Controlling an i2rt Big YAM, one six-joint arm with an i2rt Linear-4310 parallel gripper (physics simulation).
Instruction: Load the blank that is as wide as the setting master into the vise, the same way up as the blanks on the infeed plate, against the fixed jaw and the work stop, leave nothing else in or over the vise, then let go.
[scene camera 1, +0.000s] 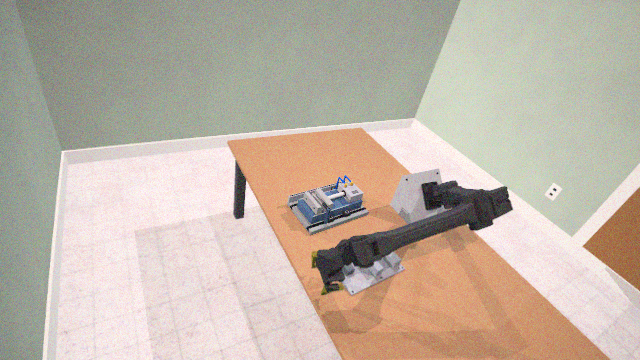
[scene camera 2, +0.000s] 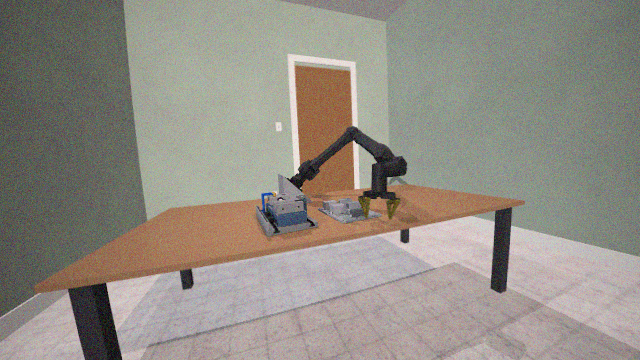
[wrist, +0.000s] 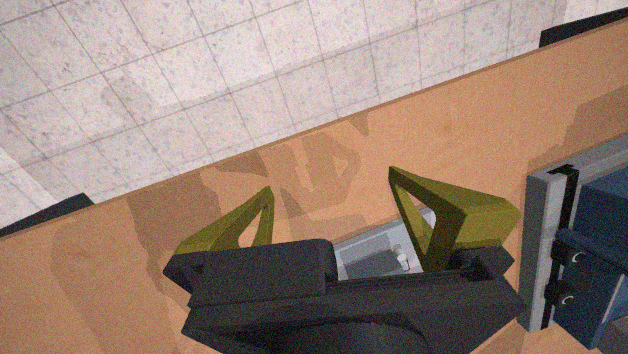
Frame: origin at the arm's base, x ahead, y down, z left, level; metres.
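Where they show: gripper, fingertip midpoint: (scene camera 1: 317, 281) (scene camera 2: 378, 218) (wrist: 328, 182); arm's base, origin of the base link: (scene camera 1: 430, 195) (scene camera 2: 293, 186).
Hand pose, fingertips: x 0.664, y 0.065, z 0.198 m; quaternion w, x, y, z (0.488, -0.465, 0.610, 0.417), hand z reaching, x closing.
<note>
Things, the pixels of their centre, and the offset from my fingertips. "pt": a spot on its surface instead. Level surfaces: height alone.
- infeed plate, body centre: (wrist: 385, 305) (scene camera 1: 363, 261) (scene camera 2: 347, 211) dy +0.020, dx -0.212, dz -0.030 m
- blank, body centre: (scene camera 1: 391, 258) dy -0.002, dx -0.309, dz +0.005 m
- grey block, body centre: (scene camera 2: 338, 208) dy -0.002, dx -0.206, dz -0.075 m
- blue vise, body centre: (scene camera 1: 330, 201) (scene camera 2: 282, 209) dy -0.026, dx -0.214, dz -0.321 m
- table, its level: dy +0.024 m
- Blue bent tubing, surface spot: (scene camera 1: 343, 181) (scene camera 2: 270, 193) pt dy -0.087, dx -0.287, dz -0.363 m
My gripper (scene camera 1: 322, 274) (scene camera 2: 378, 217) (wrist: 328, 182) is open and empty, its yellow fingers pointing down above the table-edge side of the infeed plate (scene camera 1: 354, 288) (scene camera 2: 345, 219) (wrist: 429, 216). Several grey blanks stand on the plate; one blank (scene camera 1: 393, 261) shows at its far side in scene camera 1, and a grey block (scene camera 2: 334, 206) shows in scene camera 2. The arm hides part of the plate, and I cannot tell the blanks' widths. The blue vise (scene camera 1: 320, 214) (scene camera 2: 291, 218) (wrist: 600, 210) stands beside the plate, with grey jaws on top. Any part between the jaws is too small to tell. I cannot pick out the setting master.
The table (scene camera 1: 310, 155) (scene camera 2: 200, 235) (wrist: 460, 125) carries the vise and plate. A tilted grey panel (scene camera 1: 412, 187) (scene camera 2: 288, 188) stands at the arm's base. Blue bent tubing (scene camera 1: 343, 181) (scene camera 2: 267, 194) rises from the vise's rear. The table edge runs close to my fingers.
</note>
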